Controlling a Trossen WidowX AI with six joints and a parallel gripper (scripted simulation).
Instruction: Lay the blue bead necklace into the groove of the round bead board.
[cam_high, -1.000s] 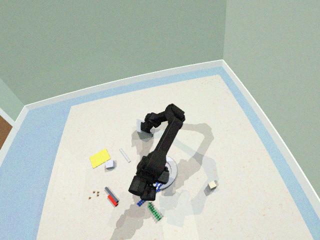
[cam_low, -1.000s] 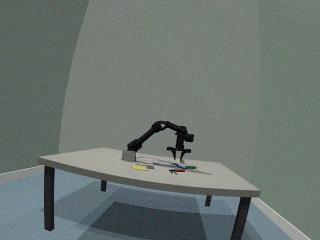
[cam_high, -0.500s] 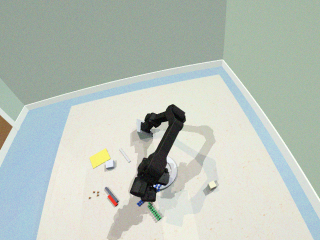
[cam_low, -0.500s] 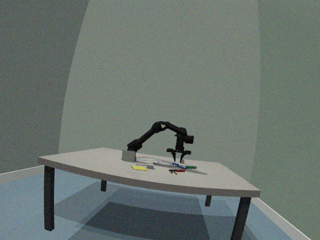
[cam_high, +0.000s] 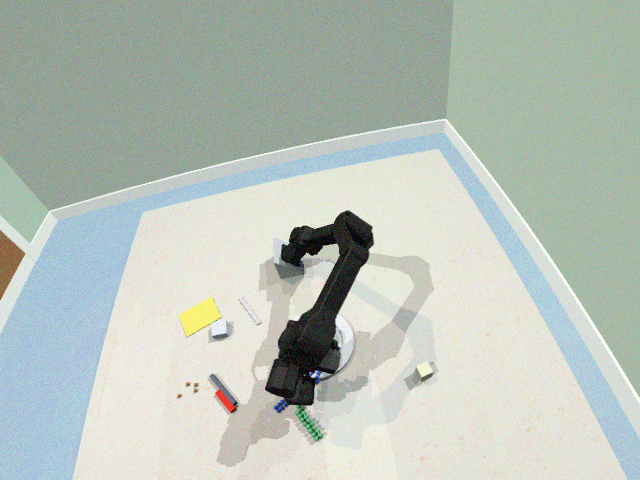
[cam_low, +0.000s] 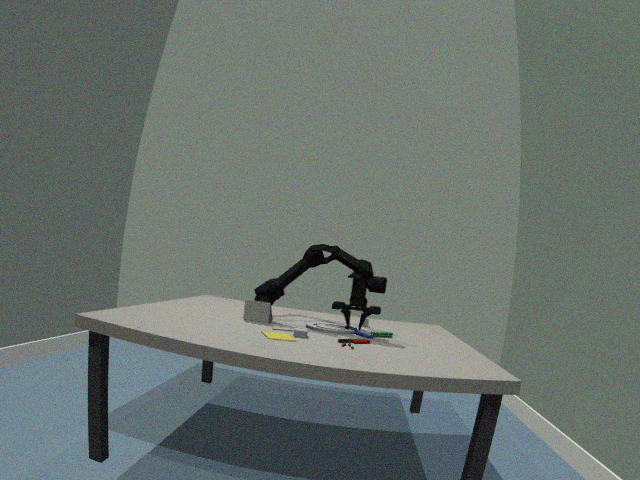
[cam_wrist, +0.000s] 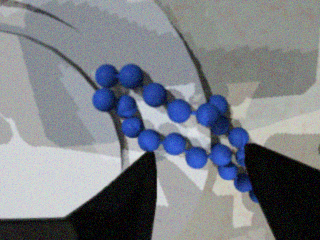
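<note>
Right now the round bead board is 9 cm behind my gripper tip, 2 cm to the left of it and 1 cm below it. The rest, counted from my gripper tip: grey tool: 3 cm ahead, 23 cm to the right, 1 cm below; cream cube: 3 cm ahead, 28 cm to the left; stick: 22 cm behind, 17 cm to the right, 1 cm below.
</note>
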